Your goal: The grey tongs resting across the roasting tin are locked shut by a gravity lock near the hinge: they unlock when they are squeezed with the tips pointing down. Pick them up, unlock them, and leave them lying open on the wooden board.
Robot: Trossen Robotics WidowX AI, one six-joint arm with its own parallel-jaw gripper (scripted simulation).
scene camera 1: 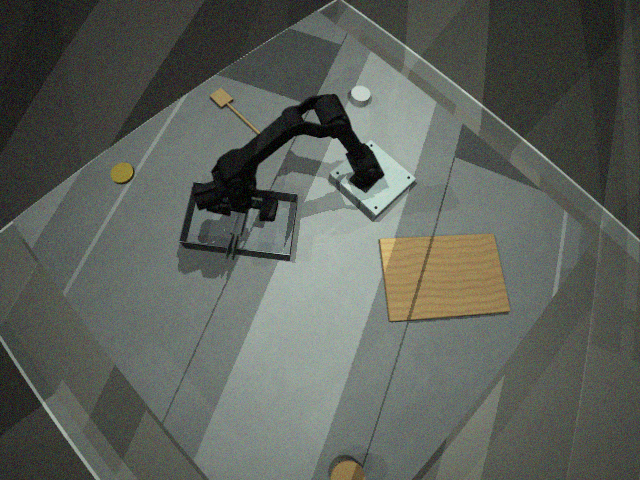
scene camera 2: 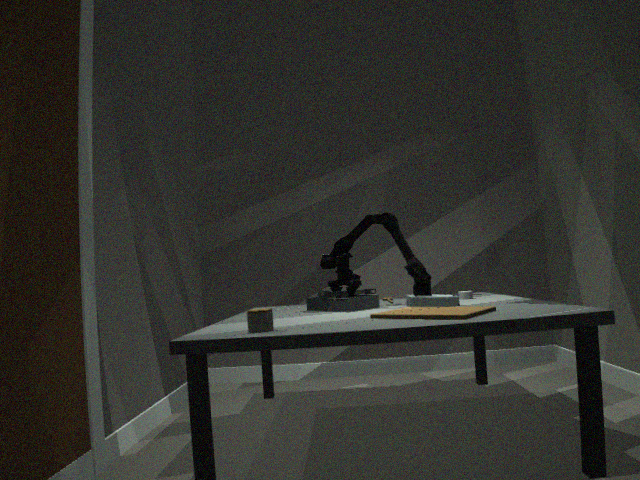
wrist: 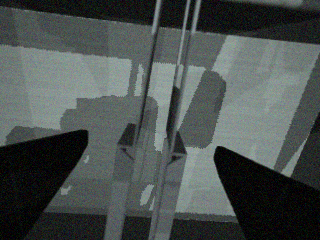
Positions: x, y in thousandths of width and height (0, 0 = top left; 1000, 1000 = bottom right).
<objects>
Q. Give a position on a roasting tin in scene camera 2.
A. At 562, 630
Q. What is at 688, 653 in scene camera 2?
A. A wooden board.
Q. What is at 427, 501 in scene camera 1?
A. A roasting tin.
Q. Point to a roasting tin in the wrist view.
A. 767, 365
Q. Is my gripper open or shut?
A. Open.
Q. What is my gripper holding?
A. Nothing.
</objects>
